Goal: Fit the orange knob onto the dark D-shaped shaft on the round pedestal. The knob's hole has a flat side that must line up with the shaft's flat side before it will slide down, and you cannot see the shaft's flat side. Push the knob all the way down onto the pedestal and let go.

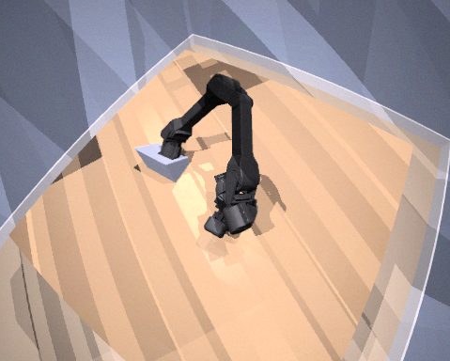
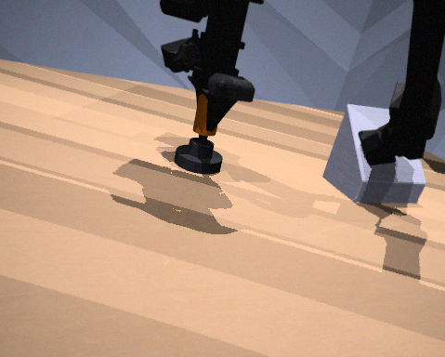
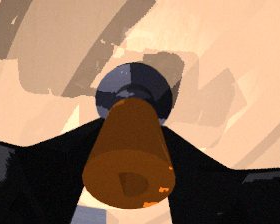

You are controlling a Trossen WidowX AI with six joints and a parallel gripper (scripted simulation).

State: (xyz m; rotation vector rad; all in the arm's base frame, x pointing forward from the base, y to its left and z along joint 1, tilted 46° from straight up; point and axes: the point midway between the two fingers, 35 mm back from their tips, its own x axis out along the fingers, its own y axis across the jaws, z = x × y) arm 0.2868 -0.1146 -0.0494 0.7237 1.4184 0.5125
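The orange knob is 20 mm above my gripper tip. Also, from my gripper tip: dark pedestal: 40 mm below.
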